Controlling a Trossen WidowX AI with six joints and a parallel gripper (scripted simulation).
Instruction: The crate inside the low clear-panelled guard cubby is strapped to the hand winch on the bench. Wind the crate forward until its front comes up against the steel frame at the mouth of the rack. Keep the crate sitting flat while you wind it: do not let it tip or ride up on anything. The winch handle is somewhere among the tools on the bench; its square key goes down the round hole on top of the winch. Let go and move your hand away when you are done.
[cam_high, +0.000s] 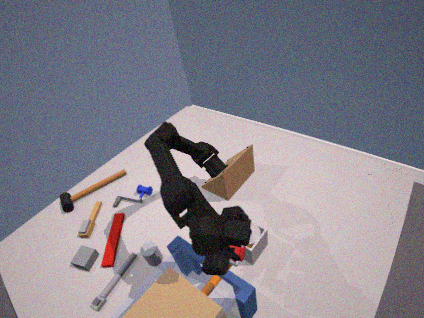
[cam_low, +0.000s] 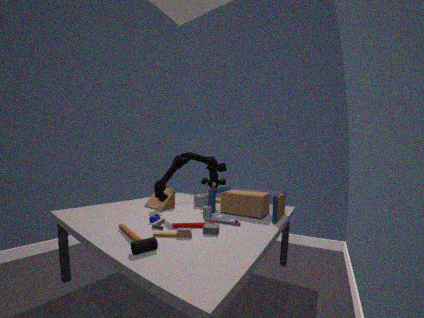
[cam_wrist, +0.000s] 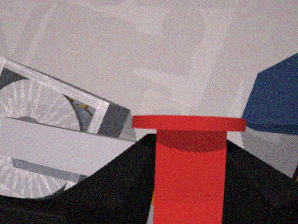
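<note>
My gripper tip is 30 mm to the left of the winch handle, 30 mm past it and 30 mm above it. The rest, counted from my gripper tip: red knob 20 mm to the right, 10 mm ahead; grey winch 100 mm below, 100 mm behind, 60 mm to the right; blue steel frame 70 mm ahead, 30 mm to the right, 30 mm below.
</note>
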